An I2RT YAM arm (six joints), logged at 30 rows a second.
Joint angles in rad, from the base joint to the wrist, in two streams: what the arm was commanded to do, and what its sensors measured. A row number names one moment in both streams.
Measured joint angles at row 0: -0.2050 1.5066 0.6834 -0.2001 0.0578 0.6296
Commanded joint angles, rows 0 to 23: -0.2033 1.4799 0.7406 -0.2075 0.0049 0.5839; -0.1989 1.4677 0.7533 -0.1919 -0.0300 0.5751; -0.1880 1.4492 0.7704 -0.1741 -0.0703 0.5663; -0.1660 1.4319 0.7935 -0.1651 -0.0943 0.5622; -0.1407 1.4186 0.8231 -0.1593 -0.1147 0.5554; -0.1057 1.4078 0.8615 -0.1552 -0.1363 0.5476; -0.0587 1.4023 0.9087 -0.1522 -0.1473 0.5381; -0.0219 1.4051 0.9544 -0.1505 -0.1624 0.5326; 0.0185 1.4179 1.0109 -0.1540 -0.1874 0.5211; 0.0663 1.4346 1.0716 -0.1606 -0.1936 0.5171; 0.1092 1.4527 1.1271 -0.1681 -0.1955 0.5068; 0.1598 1.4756 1.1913 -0.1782 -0.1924 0.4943; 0.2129 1.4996 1.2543 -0.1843 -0.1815 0.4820; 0.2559 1.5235 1.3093 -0.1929 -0.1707 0.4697; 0.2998 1.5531 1.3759 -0.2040 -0.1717 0.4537; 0.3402 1.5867 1.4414 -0.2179 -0.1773 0.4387; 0.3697 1.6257 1.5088 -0.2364 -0.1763 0.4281; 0.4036 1.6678 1.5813 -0.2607 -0.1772 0.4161; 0.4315 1.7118 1.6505 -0.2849 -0.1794 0.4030; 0.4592 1.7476 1.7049 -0.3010 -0.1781 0.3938; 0.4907 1.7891 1.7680 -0.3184 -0.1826 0.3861; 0.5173 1.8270 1.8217 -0.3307 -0.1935 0.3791; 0.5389 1.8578 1.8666 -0.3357 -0.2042 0.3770; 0.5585 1.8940 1.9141 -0.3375 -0.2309 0.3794
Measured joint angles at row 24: 0.5167 1.8267 1.8229 -0.2562 -0.1829 0.4179
